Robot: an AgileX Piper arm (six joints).
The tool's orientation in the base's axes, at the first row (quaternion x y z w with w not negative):
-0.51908, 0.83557, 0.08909, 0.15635
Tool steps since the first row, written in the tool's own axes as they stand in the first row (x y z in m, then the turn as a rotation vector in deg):
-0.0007, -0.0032, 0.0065, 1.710, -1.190, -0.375
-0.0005, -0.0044, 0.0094, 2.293, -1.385, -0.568
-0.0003, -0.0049, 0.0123, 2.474, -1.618, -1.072
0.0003, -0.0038, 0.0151, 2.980, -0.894, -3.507
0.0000, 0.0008, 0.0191, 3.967, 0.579, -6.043
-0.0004, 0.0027, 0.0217, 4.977, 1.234, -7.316
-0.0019, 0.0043, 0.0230, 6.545, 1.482, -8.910
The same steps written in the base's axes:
0.0043, 0.0012, -0.0058, 0.297, -2.082, -0.238
0.0057, 0.0014, -0.0086, 0.199, -2.719, -0.261
0.0066, 0.0019, -0.0113, 0.248, -3.131, 0.149
0.0058, 0.0028, -0.0142, -1.020, -3.991, 2.238
0.0025, 0.0063, -0.0179, -3.174, -4.953, 4.240
0.0014, 0.0083, -0.0202, -4.391, -5.906, 5.065
0.0008, 0.0107, -0.0209, -5.529, -7.608, 5.998

